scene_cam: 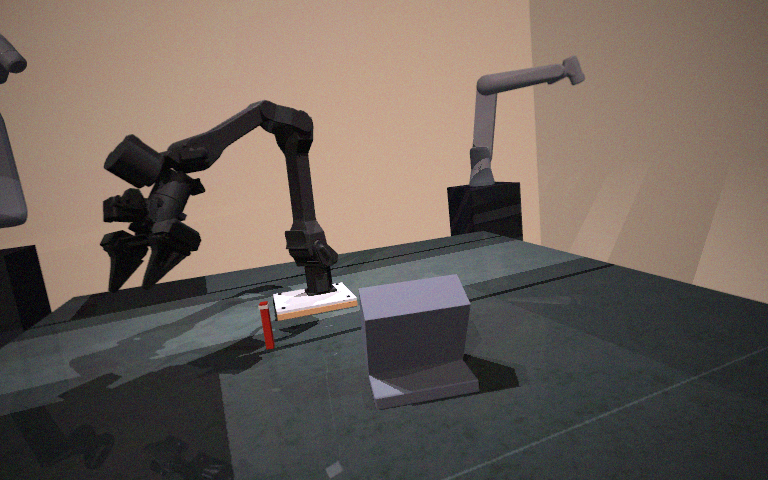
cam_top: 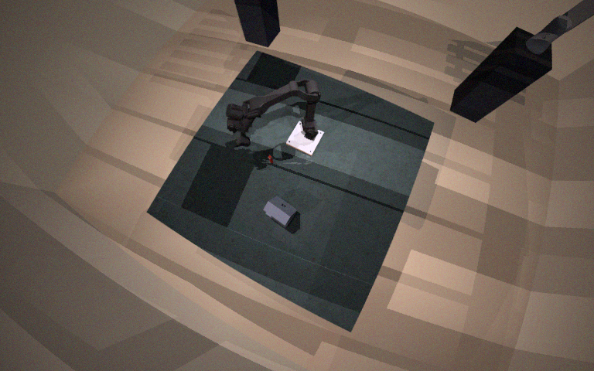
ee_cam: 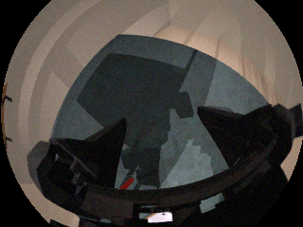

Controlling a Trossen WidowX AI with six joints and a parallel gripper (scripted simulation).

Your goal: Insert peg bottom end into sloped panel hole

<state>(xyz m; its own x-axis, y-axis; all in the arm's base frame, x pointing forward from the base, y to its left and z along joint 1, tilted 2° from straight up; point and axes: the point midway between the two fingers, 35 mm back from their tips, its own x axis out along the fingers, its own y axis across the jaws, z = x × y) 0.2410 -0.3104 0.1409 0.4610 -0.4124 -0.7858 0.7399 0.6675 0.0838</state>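
The red peg lies 1 cm behind my gripper tip, 19 cm to the left of it and 8 cm below it. Round my gripper tip: grey sloped panel block: 22 cm ahead, 37 cm to the left, 7 cm below.
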